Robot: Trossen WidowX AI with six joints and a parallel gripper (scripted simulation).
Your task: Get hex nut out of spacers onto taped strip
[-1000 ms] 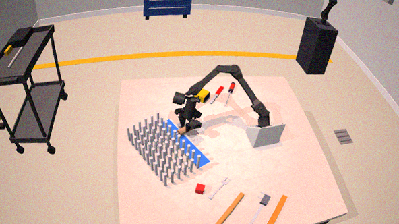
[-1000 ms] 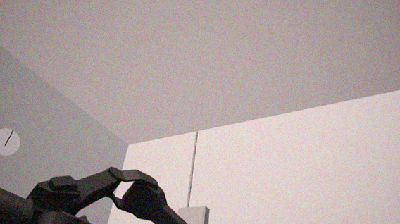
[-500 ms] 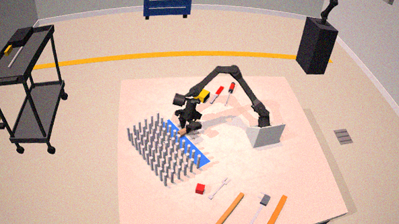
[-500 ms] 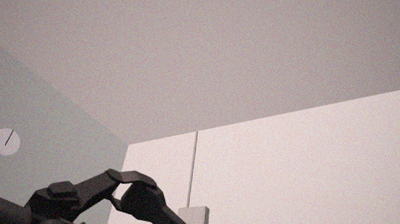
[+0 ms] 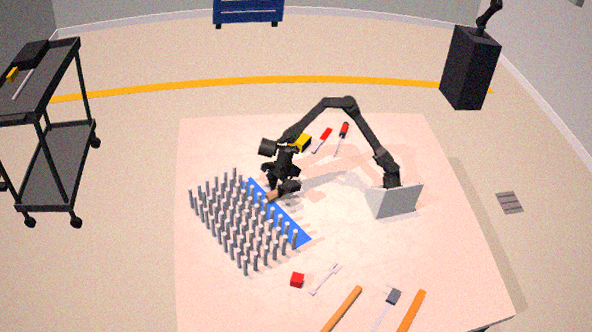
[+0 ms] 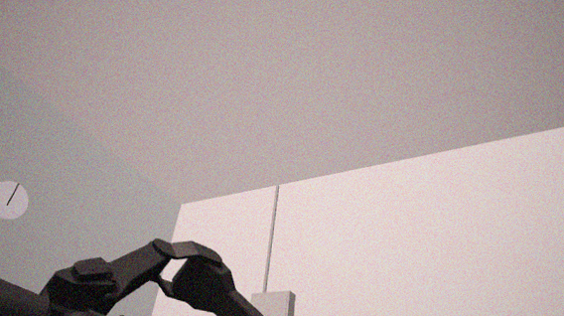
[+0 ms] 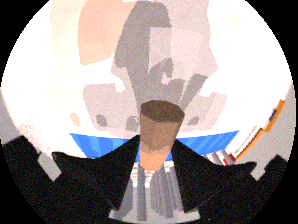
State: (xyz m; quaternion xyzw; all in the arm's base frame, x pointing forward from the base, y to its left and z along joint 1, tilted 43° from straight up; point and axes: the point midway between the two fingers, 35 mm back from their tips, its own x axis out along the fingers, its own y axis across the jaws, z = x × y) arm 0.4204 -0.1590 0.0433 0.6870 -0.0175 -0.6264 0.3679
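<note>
Right now my gripper tip is 30 mm short of the blue taped strip, 70 mm to the right of it and 10 mm above it. The rest, counted from my gripper tip: brown-handled screwdriver (100 mm ahead, 50 mm to the left); yellow block (160 mm behind, 300 mm to the right, 10 mm above); red cube (10 mm ahead, 410 mm to the left, 10 mm above).
</note>
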